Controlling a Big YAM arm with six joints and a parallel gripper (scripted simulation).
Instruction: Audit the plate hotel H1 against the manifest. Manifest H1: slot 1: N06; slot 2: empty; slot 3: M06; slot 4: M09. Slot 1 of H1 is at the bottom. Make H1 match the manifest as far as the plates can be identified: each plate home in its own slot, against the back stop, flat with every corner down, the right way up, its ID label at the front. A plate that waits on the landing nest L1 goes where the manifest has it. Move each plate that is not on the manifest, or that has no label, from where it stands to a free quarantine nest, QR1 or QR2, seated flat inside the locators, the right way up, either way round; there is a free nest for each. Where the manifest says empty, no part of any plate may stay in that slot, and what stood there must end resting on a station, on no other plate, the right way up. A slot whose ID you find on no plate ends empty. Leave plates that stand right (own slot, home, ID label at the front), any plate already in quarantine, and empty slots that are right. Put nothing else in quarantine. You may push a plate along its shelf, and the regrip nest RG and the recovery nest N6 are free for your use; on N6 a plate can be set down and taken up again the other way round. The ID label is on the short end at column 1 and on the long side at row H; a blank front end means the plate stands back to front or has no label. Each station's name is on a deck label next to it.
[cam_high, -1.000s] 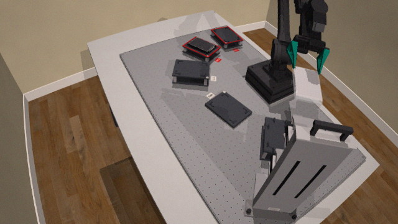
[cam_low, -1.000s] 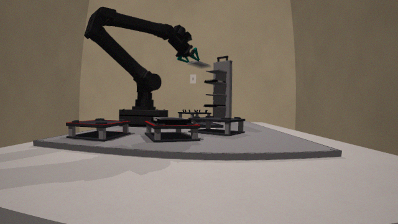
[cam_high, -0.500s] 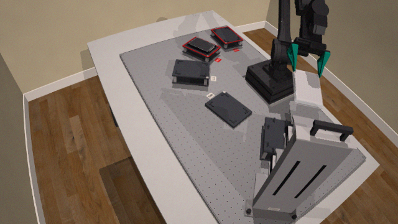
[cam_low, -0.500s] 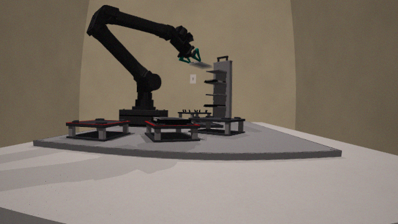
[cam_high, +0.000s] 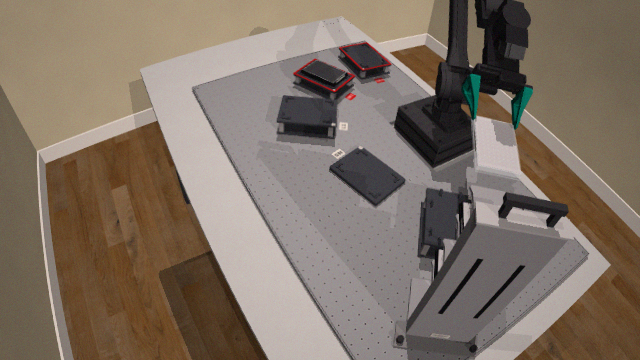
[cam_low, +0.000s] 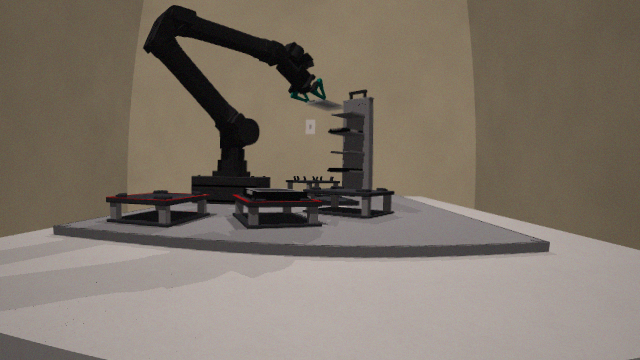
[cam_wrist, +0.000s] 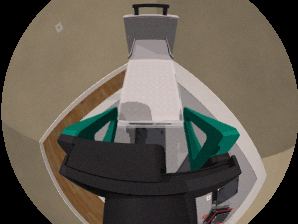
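My gripper is now 40 mm to the right of the white plate, 40 mm short of it and 20 mm above it. Round my hand: H1 deck label: 370 mm below, 160 mm to the left, 10 mm ahead; plate hotel H1: 200 mm to the left, 170 mm ahead, 160 mm below; red-rimmed quarantine nest: 690 mm to the right, 330 mm below, 230 mm behind.
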